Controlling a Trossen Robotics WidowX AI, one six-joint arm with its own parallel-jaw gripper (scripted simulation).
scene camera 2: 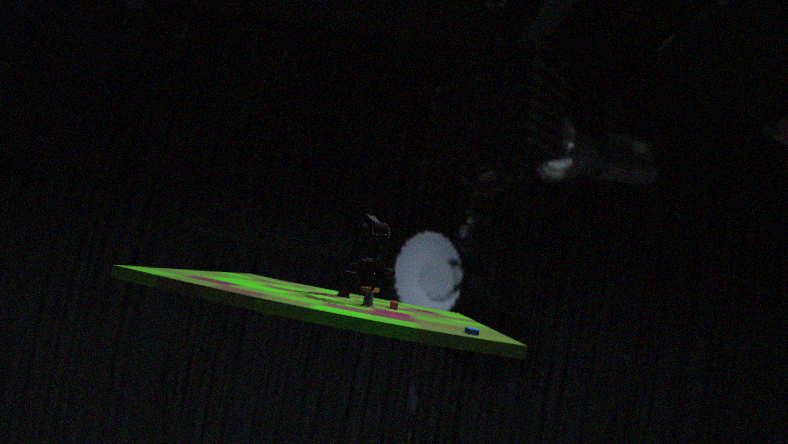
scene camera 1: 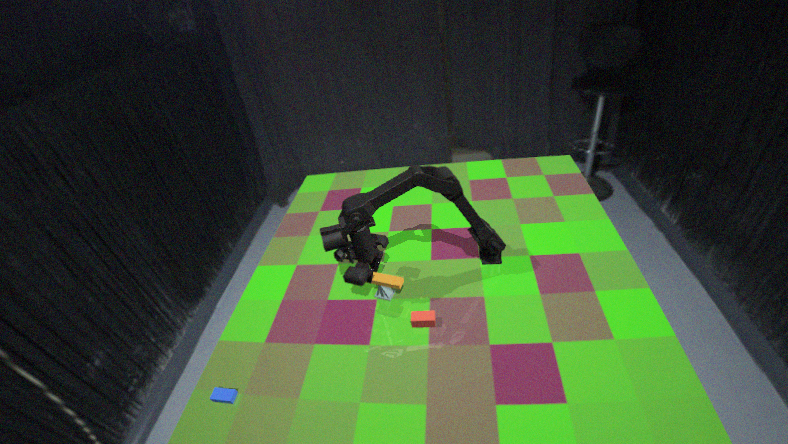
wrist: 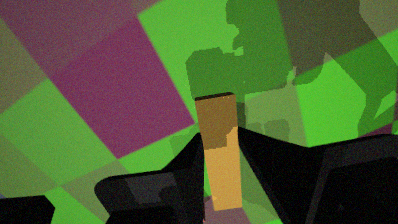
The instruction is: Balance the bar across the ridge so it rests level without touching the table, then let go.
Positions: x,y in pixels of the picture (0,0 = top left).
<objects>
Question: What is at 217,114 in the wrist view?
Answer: An orange bar.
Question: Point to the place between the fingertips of the gripper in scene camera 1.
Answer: At 372,277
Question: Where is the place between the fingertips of the gripper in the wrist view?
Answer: At 218,133
</objects>
